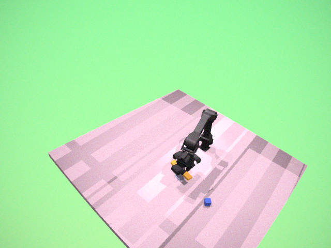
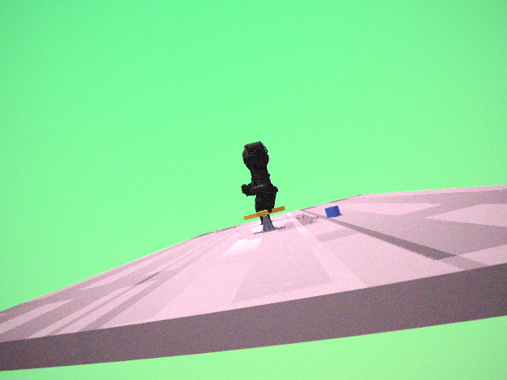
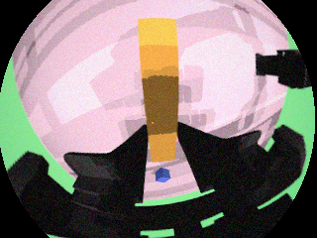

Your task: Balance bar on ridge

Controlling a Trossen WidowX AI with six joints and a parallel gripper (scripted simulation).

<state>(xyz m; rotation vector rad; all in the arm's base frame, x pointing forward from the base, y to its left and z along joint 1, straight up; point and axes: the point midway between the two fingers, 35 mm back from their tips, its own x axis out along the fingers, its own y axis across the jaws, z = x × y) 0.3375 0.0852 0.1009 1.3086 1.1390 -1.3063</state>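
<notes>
The orange bar lies 3 cm to the right of my gripper tip. Also, from my gripper tip: small blue cube (2 cm ahead, 21 cm to the left, 5 cm below).
</notes>
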